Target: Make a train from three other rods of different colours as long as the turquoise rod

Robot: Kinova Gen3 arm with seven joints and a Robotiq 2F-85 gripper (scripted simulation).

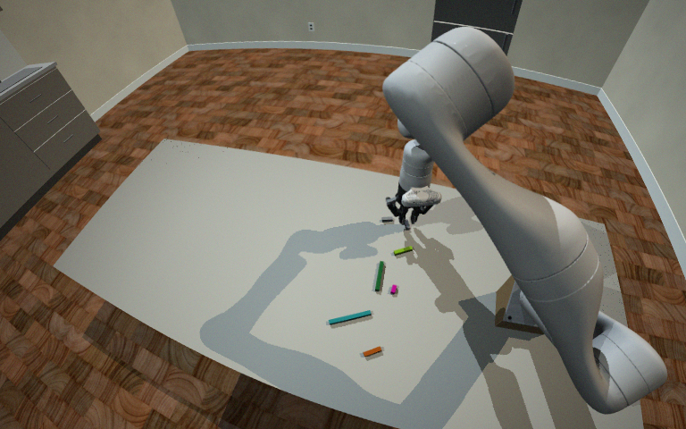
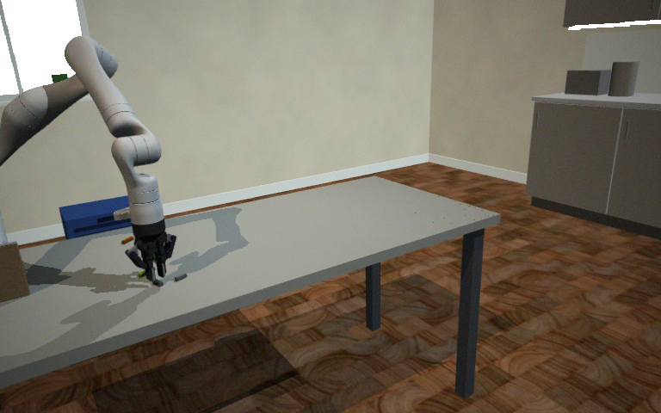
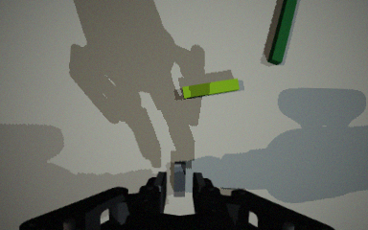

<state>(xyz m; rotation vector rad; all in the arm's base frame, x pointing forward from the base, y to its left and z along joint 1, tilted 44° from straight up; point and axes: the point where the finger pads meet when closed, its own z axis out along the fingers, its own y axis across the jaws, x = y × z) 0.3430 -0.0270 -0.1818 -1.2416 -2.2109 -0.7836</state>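
The magenta rod is 20 cm to the left of my hand, 3 cm below it and 3 cm behind it. Also, from my hand: turquoise rod 31 cm to the left, 4 cm ahead, 3 cm below; then lime rod 9 cm to the left, 3 cm below, 2 cm behind; then green rod 18 cm to the left, 3 cm below, 2 cm ahead.
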